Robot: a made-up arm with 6 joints.
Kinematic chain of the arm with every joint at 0, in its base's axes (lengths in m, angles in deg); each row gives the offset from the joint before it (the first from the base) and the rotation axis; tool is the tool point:
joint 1: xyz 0 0 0.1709 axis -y
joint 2: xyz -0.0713 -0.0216 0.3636 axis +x
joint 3: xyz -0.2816 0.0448 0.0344 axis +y
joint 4: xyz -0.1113 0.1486 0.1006 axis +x
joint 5: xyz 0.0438 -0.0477 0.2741 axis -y
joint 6: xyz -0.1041 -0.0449 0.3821 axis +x
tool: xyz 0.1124 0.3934 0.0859
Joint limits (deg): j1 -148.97..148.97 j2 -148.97..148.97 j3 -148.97..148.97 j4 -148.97..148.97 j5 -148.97..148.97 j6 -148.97..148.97
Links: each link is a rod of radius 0.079 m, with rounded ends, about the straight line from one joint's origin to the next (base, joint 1, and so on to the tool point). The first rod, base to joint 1, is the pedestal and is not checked.
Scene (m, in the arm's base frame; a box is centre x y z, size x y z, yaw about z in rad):
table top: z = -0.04
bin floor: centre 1 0.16 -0.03 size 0.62 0.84 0.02 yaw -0.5
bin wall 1: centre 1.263 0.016 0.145 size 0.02 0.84 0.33 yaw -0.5
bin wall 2: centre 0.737 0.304 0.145 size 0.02 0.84 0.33 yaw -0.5
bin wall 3: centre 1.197 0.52 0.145 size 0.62 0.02 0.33 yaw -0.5
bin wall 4: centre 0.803 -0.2 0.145 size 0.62 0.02 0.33 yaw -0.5
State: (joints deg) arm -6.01 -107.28 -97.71 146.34 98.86 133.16
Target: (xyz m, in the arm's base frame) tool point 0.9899 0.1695 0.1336
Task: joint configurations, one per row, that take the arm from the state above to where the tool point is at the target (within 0.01 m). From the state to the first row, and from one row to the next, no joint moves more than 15 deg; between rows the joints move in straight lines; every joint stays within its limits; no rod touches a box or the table.
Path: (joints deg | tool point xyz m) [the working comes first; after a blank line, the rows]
Joints at the target: -79.77 -148.97 -106.56 109.03 45.80 103.39
Straight joint move there: touches bin wall 4.

1: -16.93 -116.37 -95.42 138.24 90.04 131.56 | 0.1964 -0.7116 0.4786
2: -27.85 -125.46 -93.13 130.15 81.23 129.95 | 0.4003 -0.6306 0.6260
3: -38.77 -134.55 -90.85 122.05 72.41 128.35 | 0.6198 -0.4750 0.7019
4: -52.44 -139.35 -96.08 117.71 63.54 120.03 | 0.8454 -0.2832 0.5576
5: -66.10 -144.16 -101.32 113.37 54.67 111.71 | 0.9733 -0.0611 0.3486
6: -79.77 -148.97 -106.56 109.03 45.80 103.39 | 0.9899 0.1696 0.1336

